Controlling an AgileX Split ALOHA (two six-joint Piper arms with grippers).
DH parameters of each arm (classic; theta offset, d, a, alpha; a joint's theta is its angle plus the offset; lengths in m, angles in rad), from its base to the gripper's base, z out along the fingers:
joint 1: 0 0.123 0 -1.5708
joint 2: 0.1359 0 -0.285 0
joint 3: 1.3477 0 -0.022 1.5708
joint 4: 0 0.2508 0 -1.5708
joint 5: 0 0 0.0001 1.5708
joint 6: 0 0.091 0 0
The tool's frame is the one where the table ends.
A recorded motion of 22 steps. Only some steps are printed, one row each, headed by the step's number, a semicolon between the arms.
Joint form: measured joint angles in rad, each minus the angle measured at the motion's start. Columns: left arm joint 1, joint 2, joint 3, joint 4, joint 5, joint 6; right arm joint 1, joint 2, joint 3, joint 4, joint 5, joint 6.
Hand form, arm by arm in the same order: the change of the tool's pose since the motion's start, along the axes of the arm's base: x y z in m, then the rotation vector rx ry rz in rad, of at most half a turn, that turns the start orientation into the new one. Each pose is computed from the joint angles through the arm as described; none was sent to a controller.
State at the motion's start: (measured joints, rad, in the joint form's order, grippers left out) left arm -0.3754 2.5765 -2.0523 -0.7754 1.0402 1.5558; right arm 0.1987 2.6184 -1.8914 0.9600 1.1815 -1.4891
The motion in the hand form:
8: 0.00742 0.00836 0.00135 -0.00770 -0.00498 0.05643; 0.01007 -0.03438 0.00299 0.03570 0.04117 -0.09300
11: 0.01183 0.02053 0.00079 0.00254 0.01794 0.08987; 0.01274 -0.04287 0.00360 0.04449 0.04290 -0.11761
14: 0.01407 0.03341 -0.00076 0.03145 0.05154 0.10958; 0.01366 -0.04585 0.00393 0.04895 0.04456 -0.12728
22: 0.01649 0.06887 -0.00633 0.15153 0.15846 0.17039; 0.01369 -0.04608 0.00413 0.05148 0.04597 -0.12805
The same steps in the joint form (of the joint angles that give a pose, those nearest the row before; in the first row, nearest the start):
8: 0.0197 0.0000 -0.0038 -0.0086 -0.0244 -0.0229; -0.0797 0.0000 0.0000 0.0332 0.0314 0.0226
11: 0.0443 0.0000 -0.0038 0.0032 -0.0124 -0.0506; -0.0991 0.0000 0.0000 0.0431 0.0325 0.0229
14: 0.0675 0.0000 -0.0038 0.0365 0.0159 -0.0863; -0.1060 0.0000 0.0000 0.0481 0.0335 0.0237
22: 0.1241 0.0000 -0.0038 0.1670 0.1026 -0.2161; -0.1068 0.0000 0.0000 0.0503 0.0354 0.0237

